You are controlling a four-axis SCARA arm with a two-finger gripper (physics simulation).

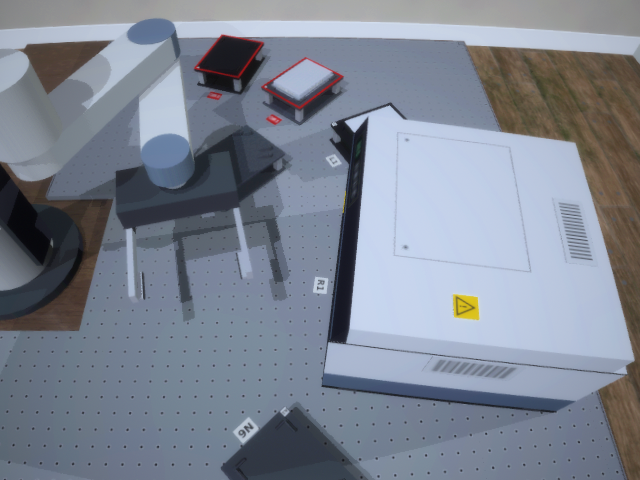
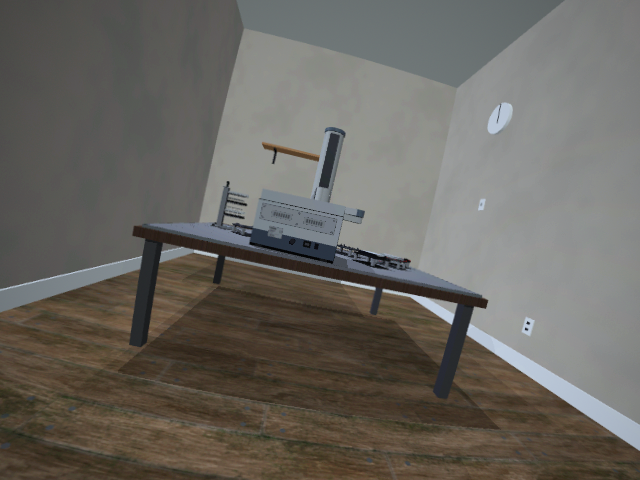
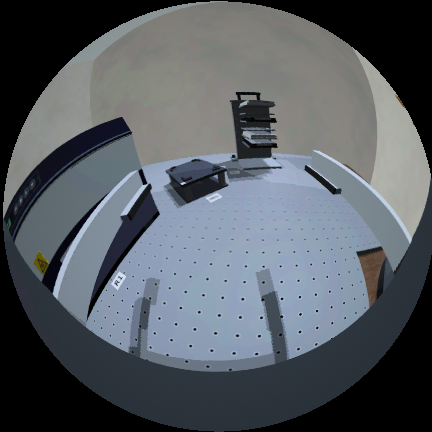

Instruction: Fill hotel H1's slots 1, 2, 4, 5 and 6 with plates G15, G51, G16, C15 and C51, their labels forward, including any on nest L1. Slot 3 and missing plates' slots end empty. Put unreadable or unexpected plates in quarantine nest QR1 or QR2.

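Seen in the pictures: gripper, fingertip midpoint: (image 1: 192, 287) (image 3: 229, 161); arm's base at its link origin: (image 1: 19, 261).
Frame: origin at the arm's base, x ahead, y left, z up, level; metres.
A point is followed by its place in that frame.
My gripper (image 1: 191, 285) @(x 0.387, y -0.144, z 0.155 m) (image 3: 229, 161) @(x 0.387, y -0.144, z 0.155 m) is open and empty over the perforated table, left of the white machine. Hotel H1 (image 3: 236, 135) @(x 0.409, y -0.587, z 0.117 m) (image 2: 222, 206) @(x 0.418, y -0.600, z 0.142 m) stands beyond nest N6, with several white and black plates or shelves stacked; their labels are unreadable. One red-edged quarantine nest (image 1: 230, 54) @(x 0.378, y 0.566, z 0.063 m) has a bare black top. The other red-edged nest (image 1: 281, 96) @(x 0.508, y 0.397, z 0.061 m) holds a white plate (image 1: 305, 77) @(x 0.565, y 0.447, z 0.077 m); I cannot tell which is QR1 or QR2. Nest L1 (image 1: 343, 133) @(x 0.642, y 0.270, z 0.063 m) is partly hidden behind the machine, with a white surface (image 1: 363, 117) @(x 0.688, y 0.306, z 0.077 m) on top, its label not visible.
The white machine (image 1: 460, 196) @(x 0.765, y -0.065, z 0.256 m) (image 2: 299, 219) @(x 0.977, y -0.128, z 0.161 m) stands beside the R1 tag (image 1: 320, 285) @(x 0.579, y -0.069, z 0.013 m) (image 3: 118, 280) @(x 0.578, y -0.068, z 0.013 m). Nest N6 (image 1: 297, 449) @(x 0.533, y -0.352, z 0.063 m) (image 3: 197, 172) @(x 0.498, y -0.355, z 0.063 m) shows bare dark top. Another dark nest (image 1: 258, 155) @(x 0.463, y 0.206, z 0.063 m) lies partly behind my gripper body. The arm column (image 2: 329, 160) @(x 0.078, y -0.001, z 0.645 m) rises behind the machine.
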